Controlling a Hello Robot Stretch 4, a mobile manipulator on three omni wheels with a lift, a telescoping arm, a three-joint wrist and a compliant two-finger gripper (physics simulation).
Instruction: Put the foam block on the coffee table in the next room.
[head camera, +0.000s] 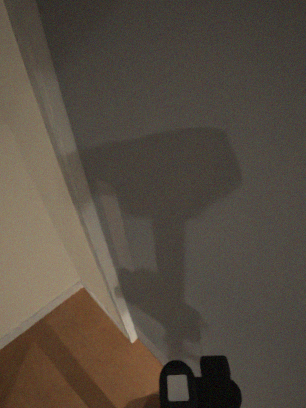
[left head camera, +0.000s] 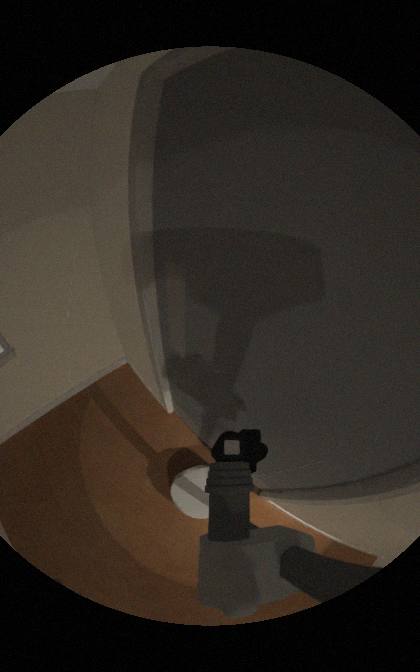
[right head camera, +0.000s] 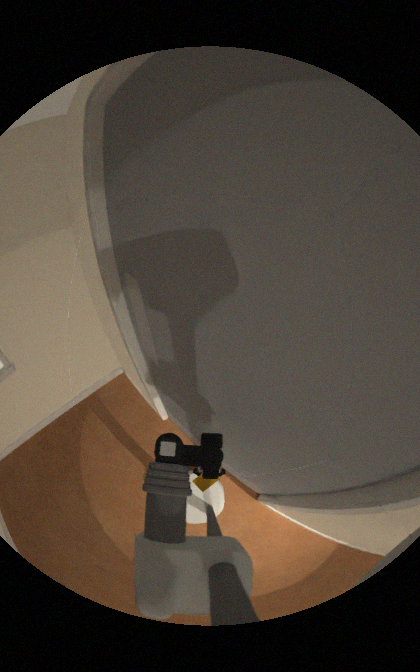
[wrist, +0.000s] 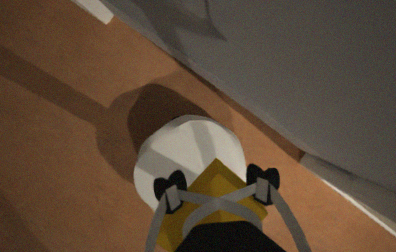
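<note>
The yellow foam block (right head camera: 204, 482) (wrist: 217, 174) is held between the two fingers of my gripper (wrist: 215, 179), with one corner pointing forward past the fingertips. In the wrist view the block and fingers are above the round white base. In the right head camera view my gripper (right head camera: 209, 473) is partly hidden by the black wrist, and part of the block shows below it. In the head camera view the black wrist shows at the bottom edge, and the block is hidden. The coffee table does not show in any view.
A large grey door-like panel (head camera: 260, 225) (left head camera: 350, 350) (right head camera: 325, 350) (wrist: 300, 75) stands close ahead, with my shadow on it. A pale frame and beige wall (head camera: 30, 210) are at its left. More wall (wrist: 345, 185) is at right. The white base (left head camera: 187, 492) (wrist: 187, 137) is near the panel's foot.
</note>
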